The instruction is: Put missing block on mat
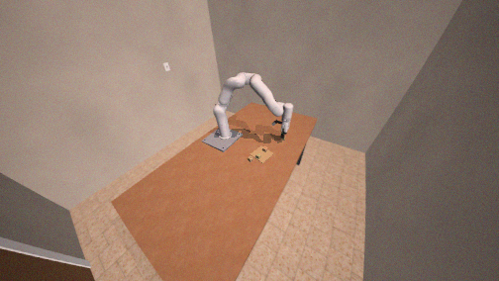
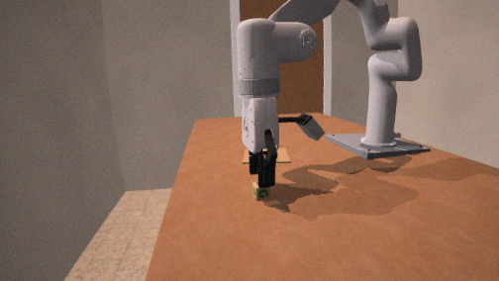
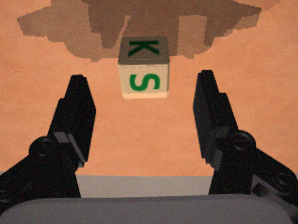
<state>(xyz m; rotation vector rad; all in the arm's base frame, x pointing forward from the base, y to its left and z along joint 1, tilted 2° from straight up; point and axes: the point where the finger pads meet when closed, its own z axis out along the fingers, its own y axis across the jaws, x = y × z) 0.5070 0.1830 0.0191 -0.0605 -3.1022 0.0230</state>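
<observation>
Now: hand 40 mm above the block. From my hand the other things lie so: mat 100 mm behind, 260 mm to the right, 50 mm below.
</observation>
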